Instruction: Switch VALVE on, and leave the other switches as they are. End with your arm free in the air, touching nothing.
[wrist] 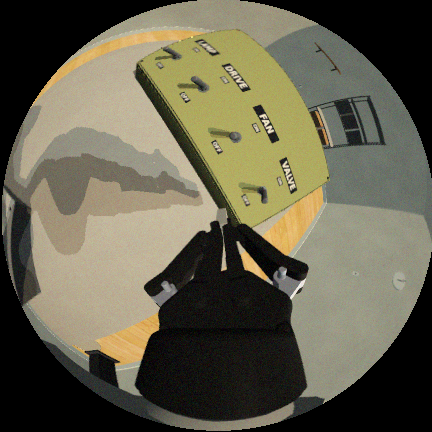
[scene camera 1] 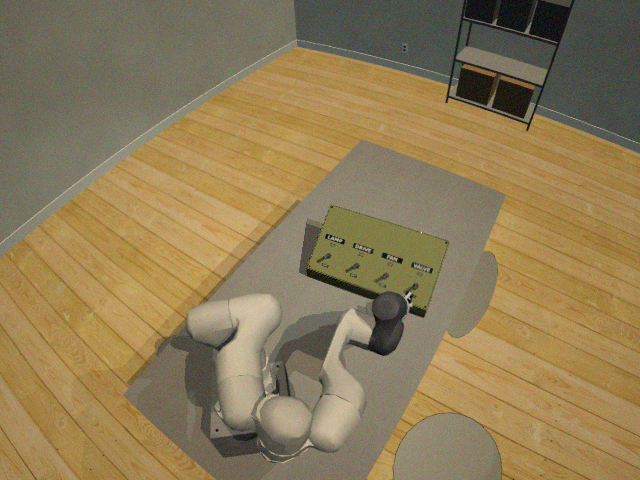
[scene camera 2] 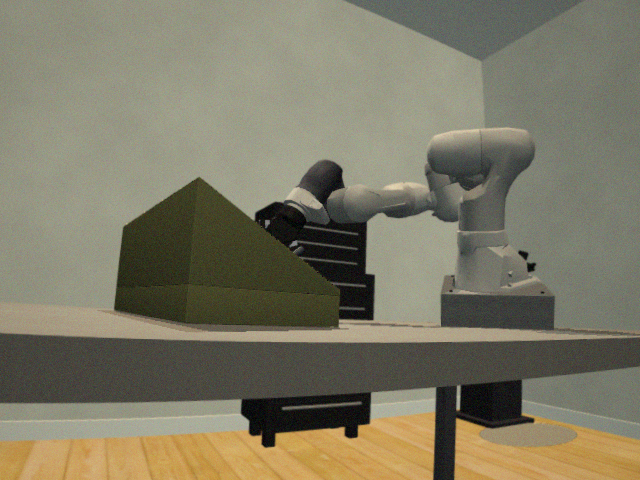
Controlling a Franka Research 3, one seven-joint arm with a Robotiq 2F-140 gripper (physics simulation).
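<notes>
The olive sloped panel [scene camera 1: 385, 229] [scene camera 2: 248, 258] [wrist: 200, 112] carries the LAMP lever [scene camera 1: 326, 256] [wrist: 173, 53], DRIVE lever [scene camera 1: 354, 267] [wrist: 200, 84], FAN lever [scene camera 1: 383, 277] [wrist: 234, 136] and VALVE lever [scene camera 1: 414, 286] [wrist: 263, 194]. VALVE is at the right end in scene camera 1. All appear tilted alike, towards OFF, though the slant is hard to read. My gripper [scene camera 1: 408, 298] [scene camera 2: 296, 248] [wrist: 222, 215] is shut and empty. Its tips are by the panel's lower edge, below VALVE, apart from the lever in the wrist view. The panel's side partly hides them in scene camera 2.
The panel stands on a grey table [scene camera 1: 423, 175] [scene camera 2: 310, 366]. My arm reaches over the table from its base [scene camera 2: 496, 310]. A shelf unit [scene camera 1: 504, 66] stands by the far wall, and a black drawer unit [scene camera 2: 356, 294] stands behind the table in scene camera 2.
</notes>
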